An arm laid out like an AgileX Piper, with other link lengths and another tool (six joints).
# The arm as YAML. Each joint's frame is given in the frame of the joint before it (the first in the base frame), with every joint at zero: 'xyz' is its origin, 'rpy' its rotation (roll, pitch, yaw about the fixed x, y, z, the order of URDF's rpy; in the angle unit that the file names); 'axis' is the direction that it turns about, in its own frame. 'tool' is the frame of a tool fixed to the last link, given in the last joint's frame.
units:
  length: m
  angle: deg
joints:
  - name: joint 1
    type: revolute
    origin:
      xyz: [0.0, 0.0, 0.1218]
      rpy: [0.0, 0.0, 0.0]
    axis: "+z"
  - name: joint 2
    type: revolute
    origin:
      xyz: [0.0, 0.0, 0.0]
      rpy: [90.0, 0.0, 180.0]
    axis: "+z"
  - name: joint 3
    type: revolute
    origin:
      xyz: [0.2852, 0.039, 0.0]
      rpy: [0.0, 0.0, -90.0]
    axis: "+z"
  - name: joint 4
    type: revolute
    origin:
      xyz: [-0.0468, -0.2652, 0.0]
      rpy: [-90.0, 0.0, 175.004]
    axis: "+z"
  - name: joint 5
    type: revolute
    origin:
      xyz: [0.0, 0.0, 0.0]
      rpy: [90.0, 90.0, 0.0]
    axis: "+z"
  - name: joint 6
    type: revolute
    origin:
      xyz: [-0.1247, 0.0, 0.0]
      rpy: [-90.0, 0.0, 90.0]
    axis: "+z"
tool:
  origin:
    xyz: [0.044, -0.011, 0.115]
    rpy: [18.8, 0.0, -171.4]
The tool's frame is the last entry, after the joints.
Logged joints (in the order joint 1, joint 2, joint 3, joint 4, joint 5, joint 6), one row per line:
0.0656 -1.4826 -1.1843 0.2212 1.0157 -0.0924
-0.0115 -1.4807 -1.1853 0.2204 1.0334 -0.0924
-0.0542 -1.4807 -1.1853 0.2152 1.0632 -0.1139
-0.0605 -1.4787 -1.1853 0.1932 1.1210 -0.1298
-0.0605 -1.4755 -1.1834 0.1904 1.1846 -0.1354
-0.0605 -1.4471 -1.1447 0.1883 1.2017 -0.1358
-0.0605 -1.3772 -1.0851 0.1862 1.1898 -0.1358
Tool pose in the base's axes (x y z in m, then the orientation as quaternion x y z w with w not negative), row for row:
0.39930 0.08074 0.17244 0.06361 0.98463 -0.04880 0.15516
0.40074 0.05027 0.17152 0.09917 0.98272 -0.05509 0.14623
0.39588 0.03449 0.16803 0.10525 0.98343 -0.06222 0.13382
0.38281 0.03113 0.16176 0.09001 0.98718 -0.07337 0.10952
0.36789 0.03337 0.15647 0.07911 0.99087 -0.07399 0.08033
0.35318 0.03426 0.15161 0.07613 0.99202 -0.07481 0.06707
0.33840 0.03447 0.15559 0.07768 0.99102 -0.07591 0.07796
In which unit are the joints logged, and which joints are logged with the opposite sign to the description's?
The joints are logged in radians. Opposite sign: joint 2.
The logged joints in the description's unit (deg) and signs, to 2 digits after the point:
3.76 84.95 -67.86 12.67 58.20 -5.29
-0.66 84.84 -67.91 12.63 59.21 -5.29
-3.11 84.84 -67.91 12.33 60.92 -6.53
-3.47 84.72 -67.91 11.07 64.23 -7.44
-3.47 84.54 -67.80 10.91 67.87 -7.76
-3.47 82.91 -65.59 10.79 68.85 -7.78
-3.47 78.91 -62.17 10.67 68.17 -7.78

